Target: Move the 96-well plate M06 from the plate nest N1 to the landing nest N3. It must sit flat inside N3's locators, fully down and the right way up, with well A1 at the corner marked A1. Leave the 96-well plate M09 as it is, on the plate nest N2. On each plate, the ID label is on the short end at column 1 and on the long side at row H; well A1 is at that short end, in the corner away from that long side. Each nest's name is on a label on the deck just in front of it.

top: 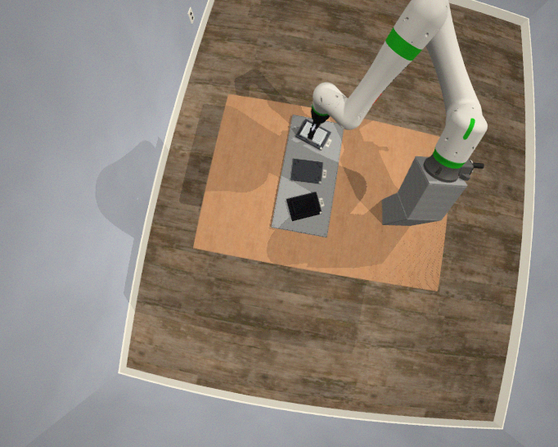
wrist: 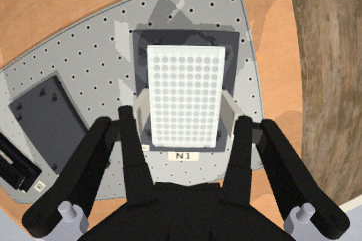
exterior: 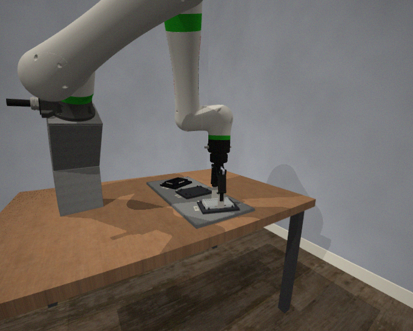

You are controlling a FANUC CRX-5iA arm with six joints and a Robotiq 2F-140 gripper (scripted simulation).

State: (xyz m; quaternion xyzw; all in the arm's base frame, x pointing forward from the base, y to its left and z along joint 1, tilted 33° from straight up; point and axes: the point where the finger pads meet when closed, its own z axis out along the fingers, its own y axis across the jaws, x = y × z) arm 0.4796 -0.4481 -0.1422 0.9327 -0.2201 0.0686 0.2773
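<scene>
Now: hand 20 mm above the white 96-well plate M06. Round my hand: dark plate nest N1: 40 mm below; then dark landing nest N3: 30 mm ahead, 220 mm to the left, 40 mm below; then N1 label: 90 mm behind, 40 mm to the left, 40 mm below.
</scene>
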